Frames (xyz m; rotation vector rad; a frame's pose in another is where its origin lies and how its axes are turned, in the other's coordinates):
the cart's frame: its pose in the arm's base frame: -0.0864 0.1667 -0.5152 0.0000 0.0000 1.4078
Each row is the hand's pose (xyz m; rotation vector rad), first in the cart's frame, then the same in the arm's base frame.
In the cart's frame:
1: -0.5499 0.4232 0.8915 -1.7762 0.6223 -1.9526
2: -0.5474 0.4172 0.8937 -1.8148 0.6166 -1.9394
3: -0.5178 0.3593 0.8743 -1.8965 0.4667 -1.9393
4: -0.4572 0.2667 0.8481 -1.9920 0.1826 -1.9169
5: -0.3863 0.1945 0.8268 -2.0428 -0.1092 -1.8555
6: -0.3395 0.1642 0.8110 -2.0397 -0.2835 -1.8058
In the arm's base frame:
1: -0.5932 -0.3072 0.3763 -1.4566 -0.5598 -0.9167
2: -0.5869 -0.3057 0.3785 -1.4785 -0.5843 -0.9182
3: -0.5250 -0.2859 0.3591 -1.4474 -0.7218 -0.9335
4: -0.4238 -0.2412 0.3329 -1.3568 -0.9533 -0.9324
5: -0.3410 -0.1829 0.3116 -1.2403 -1.1725 -0.8935
6: -0.3035 -0.1417 0.2958 -1.1513 -1.2896 -0.8519

